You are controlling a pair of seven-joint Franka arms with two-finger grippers.
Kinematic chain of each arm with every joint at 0, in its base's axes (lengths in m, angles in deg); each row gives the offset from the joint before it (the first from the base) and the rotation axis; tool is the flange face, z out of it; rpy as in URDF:
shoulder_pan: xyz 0 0 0.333 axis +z
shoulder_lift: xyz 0 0 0 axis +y
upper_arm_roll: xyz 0 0 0.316 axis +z
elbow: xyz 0.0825 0 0 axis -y
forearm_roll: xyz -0.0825 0 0.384 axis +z
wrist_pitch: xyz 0 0 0 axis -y
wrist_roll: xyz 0.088 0 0 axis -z
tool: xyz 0 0 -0.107 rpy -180 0 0
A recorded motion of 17 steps. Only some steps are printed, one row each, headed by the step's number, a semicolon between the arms.
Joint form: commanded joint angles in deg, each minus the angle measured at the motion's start. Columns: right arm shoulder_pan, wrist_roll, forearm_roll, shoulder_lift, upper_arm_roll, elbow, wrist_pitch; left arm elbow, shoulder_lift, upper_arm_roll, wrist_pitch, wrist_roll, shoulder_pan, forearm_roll.
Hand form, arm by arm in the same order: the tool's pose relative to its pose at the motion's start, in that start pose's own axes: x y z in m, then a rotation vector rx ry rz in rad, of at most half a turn. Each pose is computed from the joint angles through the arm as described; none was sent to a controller.
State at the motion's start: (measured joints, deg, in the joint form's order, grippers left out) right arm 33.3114 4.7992 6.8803 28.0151 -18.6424 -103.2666 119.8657; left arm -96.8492 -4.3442 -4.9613 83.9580 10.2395 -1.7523 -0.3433
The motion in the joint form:
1: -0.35 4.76 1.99 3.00 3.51 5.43 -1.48; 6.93 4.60 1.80 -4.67 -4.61 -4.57 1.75
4: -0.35 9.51 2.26 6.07 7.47 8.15 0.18; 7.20 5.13 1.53 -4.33 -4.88 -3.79 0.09
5: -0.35 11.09 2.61 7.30 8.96 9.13 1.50; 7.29 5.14 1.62 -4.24 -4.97 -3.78 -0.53
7: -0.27 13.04 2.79 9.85 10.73 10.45 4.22; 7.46 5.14 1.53 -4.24 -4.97 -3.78 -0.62
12: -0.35 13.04 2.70 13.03 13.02 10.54 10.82; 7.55 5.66 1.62 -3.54 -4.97 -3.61 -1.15
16: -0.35 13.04 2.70 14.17 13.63 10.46 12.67; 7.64 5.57 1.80 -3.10 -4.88 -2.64 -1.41
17: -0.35 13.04 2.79 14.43 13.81 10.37 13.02; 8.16 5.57 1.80 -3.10 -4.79 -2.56 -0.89
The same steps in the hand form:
1: 0.0135 -0.0421 -0.0053 0.0401 0.0053 0.0382; 0.0192 0.0173 -0.0098 0.0258 -0.0439 -0.0362
4: 0.0182 -0.0878 0.0083 0.0612 0.0149 0.0565; 0.0227 0.0154 -0.0079 -0.0043 -0.0390 -0.0448
5: 0.0202 -0.1052 0.0136 0.0771 0.0263 0.0632; 0.0230 0.0158 -0.0087 -0.0149 -0.0348 -0.0464
7: 0.0245 -0.1272 0.0297 0.0920 0.0445 0.0710; 0.0231 0.0168 -0.0100 -0.0158 -0.0317 -0.0445
12: 0.0284 -0.1510 0.0575 0.1166 0.0967 0.0442; 0.0273 0.0147 -0.0073 -0.0256 -0.0257 -0.0477
16: 0.0285 -0.1572 0.0691 0.1217 0.1055 0.0377; 0.0260 0.0044 -0.0095 -0.0317 -0.0137 -0.0653
17: 0.0280 -0.1589 0.0725 0.1236 0.1045 0.0367; 0.0254 0.0027 -0.0136 -0.0219 -0.0058 -0.0664

